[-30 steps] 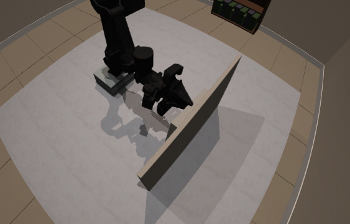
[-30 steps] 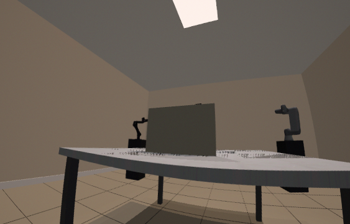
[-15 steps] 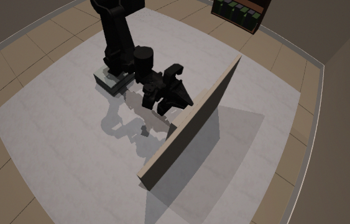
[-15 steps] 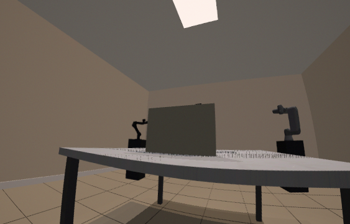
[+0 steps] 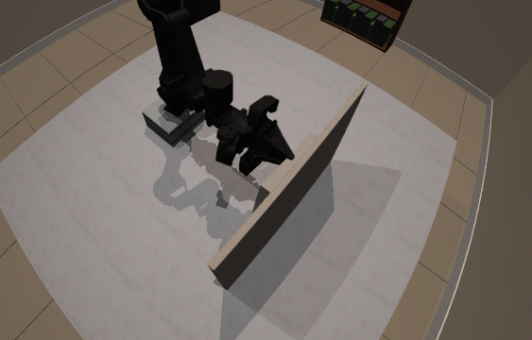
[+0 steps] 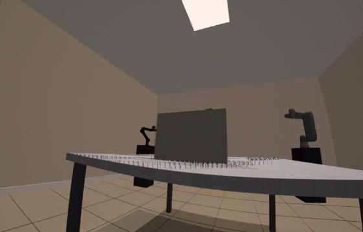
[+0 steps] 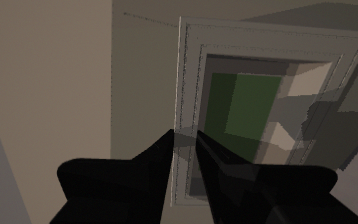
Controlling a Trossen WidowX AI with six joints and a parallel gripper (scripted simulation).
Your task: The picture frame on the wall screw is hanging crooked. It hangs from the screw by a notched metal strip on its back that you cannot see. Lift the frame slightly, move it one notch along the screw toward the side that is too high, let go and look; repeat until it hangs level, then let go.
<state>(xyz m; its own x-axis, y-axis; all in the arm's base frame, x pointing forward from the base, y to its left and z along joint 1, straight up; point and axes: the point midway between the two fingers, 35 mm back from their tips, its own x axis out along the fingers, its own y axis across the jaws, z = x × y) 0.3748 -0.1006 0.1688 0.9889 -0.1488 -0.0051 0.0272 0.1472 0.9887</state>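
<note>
Now: the picture frame 50 mm below my gripper tip, 10 mm to the right of it and 10 mm ahead of it. Also, from my gripper tip: wall panel: 80 mm below, 20 mm ahead, 10 mm to the right.
</note>
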